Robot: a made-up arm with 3 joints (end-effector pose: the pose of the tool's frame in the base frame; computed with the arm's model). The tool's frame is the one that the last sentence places.
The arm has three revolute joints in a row. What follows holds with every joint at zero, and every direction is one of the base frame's. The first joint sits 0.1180 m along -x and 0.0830 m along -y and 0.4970 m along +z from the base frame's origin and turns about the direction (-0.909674, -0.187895, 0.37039). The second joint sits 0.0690 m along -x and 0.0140 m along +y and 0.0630 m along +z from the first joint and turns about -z. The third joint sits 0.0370 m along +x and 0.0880 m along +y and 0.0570 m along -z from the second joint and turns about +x. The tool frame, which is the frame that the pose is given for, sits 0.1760 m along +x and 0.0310 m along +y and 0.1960 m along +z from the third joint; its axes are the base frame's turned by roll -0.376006, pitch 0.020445 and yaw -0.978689 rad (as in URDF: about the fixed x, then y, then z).
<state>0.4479 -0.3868 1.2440</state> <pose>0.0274 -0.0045 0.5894 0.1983 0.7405 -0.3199</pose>
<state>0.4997 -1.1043 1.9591</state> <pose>-0.0192 0.0625 0.3978 0.1972 1.6114 0.1818</pose>
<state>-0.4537 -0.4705 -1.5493</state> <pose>-0.0616 0.2553 0.6217 -1.2307 -0.6026 -0.8171</pose>
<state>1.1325 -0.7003 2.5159</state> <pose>0.0193 -0.0837 0.3298 0.2913 1.6064 -0.2767</pose>
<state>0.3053 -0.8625 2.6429</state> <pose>-0.0292 0.0348 0.3129 1.0773 1.9780 0.1600</pose>
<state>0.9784 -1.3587 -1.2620</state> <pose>-0.4733 -0.0106 0.2956 -1.3884 -1.4916 0.9312</pose>
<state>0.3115 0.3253 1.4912</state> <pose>-0.0072 -0.2028 0.5947 0.8976 0.5454 -0.8018</pose>
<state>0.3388 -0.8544 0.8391</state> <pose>-0.0502 0.1199 0.6074 -0.1873 0.6277 0.0369</pose>
